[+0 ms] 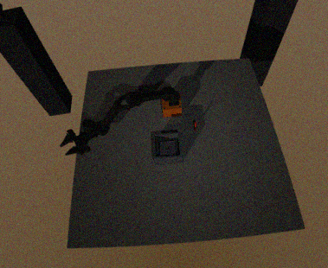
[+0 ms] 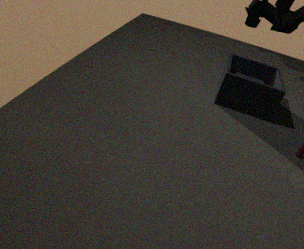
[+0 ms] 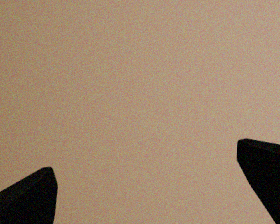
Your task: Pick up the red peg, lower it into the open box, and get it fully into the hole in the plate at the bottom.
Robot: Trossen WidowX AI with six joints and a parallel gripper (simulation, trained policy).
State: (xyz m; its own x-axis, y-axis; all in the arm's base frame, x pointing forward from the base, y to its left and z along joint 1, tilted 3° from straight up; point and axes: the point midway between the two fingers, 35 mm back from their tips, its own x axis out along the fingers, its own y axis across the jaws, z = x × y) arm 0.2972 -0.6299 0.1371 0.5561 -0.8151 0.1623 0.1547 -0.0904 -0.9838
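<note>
Right now the red peg is 14 cm behind my gripper tip, 78 cm to the left of it and 16 cm below it. From my gripper tip the other things lie so: box 58 cm to the left, 17 cm below.
</note>
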